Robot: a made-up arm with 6 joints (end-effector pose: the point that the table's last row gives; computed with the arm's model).
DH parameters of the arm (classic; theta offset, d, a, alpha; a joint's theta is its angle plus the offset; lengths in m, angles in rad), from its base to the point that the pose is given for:
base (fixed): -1.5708 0.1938 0 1.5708
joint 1: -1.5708 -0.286 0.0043 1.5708
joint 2: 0 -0.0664 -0.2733 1.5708
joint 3: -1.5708 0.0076 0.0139 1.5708
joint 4: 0 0.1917 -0.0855 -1.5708
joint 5: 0 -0.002 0.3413 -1.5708
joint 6: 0.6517 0 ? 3.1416
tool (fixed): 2.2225 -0.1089 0 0
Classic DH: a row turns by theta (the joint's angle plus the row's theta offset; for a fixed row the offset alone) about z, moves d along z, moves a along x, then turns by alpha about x.
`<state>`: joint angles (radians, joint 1 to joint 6).
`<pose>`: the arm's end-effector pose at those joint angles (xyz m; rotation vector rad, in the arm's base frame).
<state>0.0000 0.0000 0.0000 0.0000 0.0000 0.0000</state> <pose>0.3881 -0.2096 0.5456 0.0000 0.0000 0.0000</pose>
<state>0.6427 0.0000 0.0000 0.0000 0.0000 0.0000</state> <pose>0.3881 0.0431 0.6010 -0.6427 0.0000 0.0000</pose>
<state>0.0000 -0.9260 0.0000 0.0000 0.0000 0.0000</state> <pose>0.0628 -0.2096 0.4851 0.0000 -0.9260 0.0000</pose>
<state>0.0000 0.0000 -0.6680 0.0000 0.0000 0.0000</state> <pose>0.3881 -0.1275 0.6165 -0.6680 0.0000 0.0000</pose>
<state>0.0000 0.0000 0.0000 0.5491 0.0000 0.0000</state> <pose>0.4417 -0.1413 0.5456 0.0000 0.0000 0.5491</pose>
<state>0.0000 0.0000 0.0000 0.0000 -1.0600 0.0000</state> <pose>0.3881 -0.1948 0.7887 -1.0600 0.0000 0.0000</pose>
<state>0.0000 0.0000 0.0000 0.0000 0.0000 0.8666</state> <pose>0.4505 -0.3278 0.5456 0.0000 0.0000 -0.8666</pose>
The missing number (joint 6, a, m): -0.1591
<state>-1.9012 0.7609 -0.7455 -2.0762 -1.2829 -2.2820</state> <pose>0.6270 -0.4914 0.4546 1.2837 1.3731 1.4581</pose>
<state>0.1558 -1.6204 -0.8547 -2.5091 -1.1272 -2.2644</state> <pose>-0.1303 0.4168 0.1452 0.2431 -1.0102 -0.2679</pose>
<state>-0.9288 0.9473 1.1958 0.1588 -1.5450 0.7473</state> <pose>0.7385 -0.4185 -0.1699 0.3061 0.7775 -0.1761</pose>
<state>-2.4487 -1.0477 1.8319 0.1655 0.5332 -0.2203</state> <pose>0.1131 -0.0737 0.0170 -1.1043 1.4380 0.2537</pose>
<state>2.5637 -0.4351 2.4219 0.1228 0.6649 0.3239</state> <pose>0.2959 0.1710 -0.0663 0.4476 0.5455 -0.0602</pose>
